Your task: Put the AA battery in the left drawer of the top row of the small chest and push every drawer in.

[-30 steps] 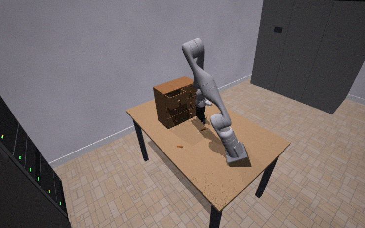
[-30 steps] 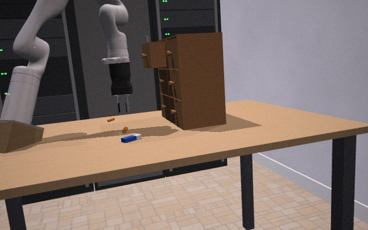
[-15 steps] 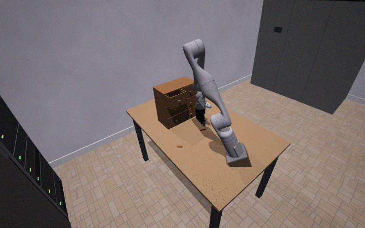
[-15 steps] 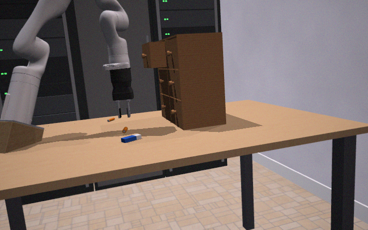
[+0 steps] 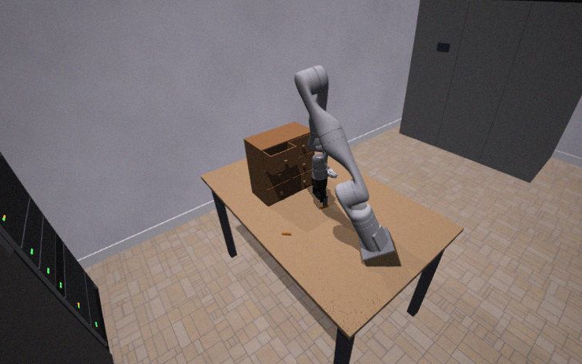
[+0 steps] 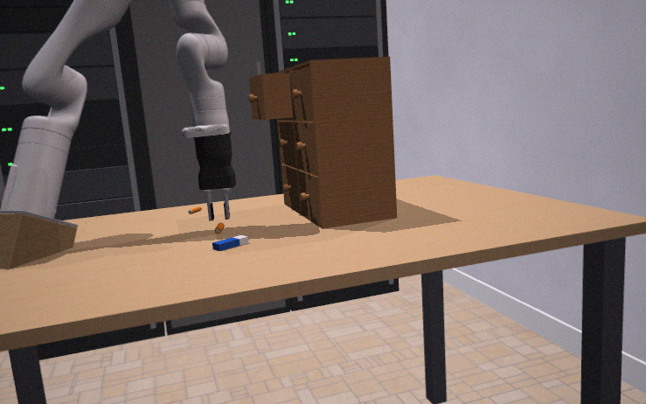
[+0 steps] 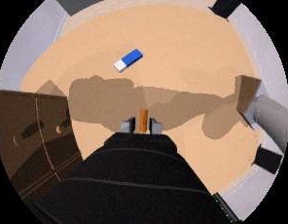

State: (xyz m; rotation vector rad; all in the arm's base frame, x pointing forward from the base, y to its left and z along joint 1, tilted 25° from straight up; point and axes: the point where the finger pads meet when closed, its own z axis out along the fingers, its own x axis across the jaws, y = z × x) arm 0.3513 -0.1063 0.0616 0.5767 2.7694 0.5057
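Right now the orange AA battery is 40 mm below my hand. The rest, counted from my hand: white eraser (140 mm to the right, 40 mm below, 10 mm behind).
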